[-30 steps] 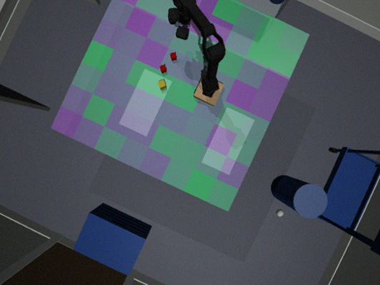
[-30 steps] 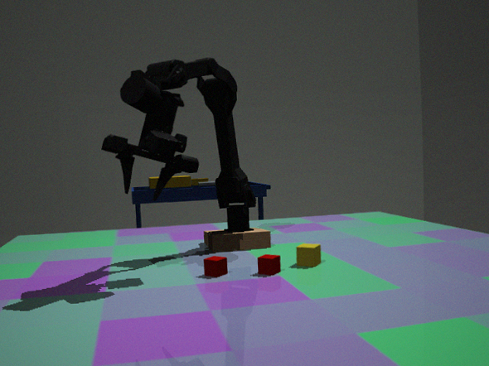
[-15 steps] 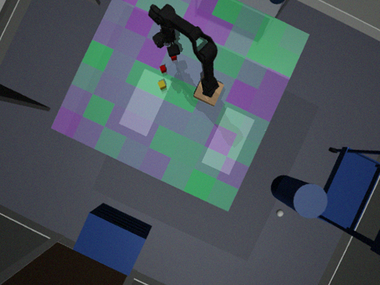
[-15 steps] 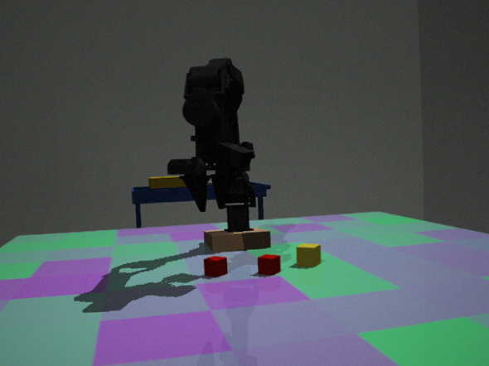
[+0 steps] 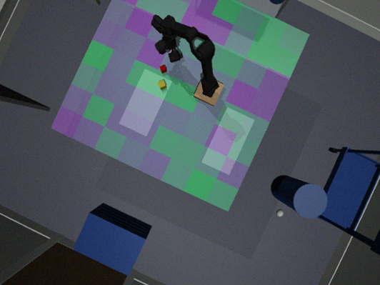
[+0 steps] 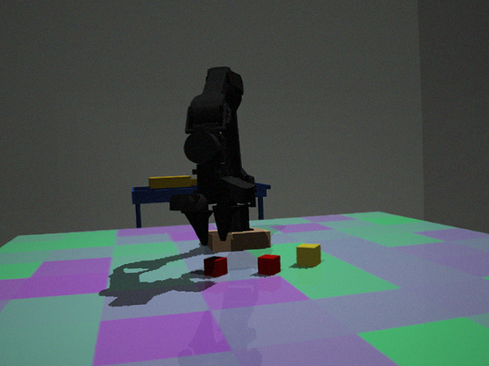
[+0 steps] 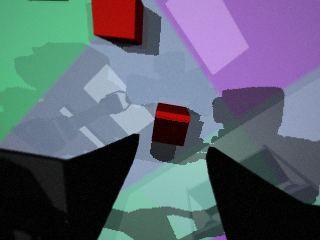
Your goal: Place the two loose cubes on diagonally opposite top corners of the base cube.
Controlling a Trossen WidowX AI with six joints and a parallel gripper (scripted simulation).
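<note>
Now: gripper tip 20 cm to the right of the yellow base cube and 4 cm above it. From my gripper tip the other things lie so: red cube (10 cm to the left, 5 cm below, 3 cm ahead).
</note>
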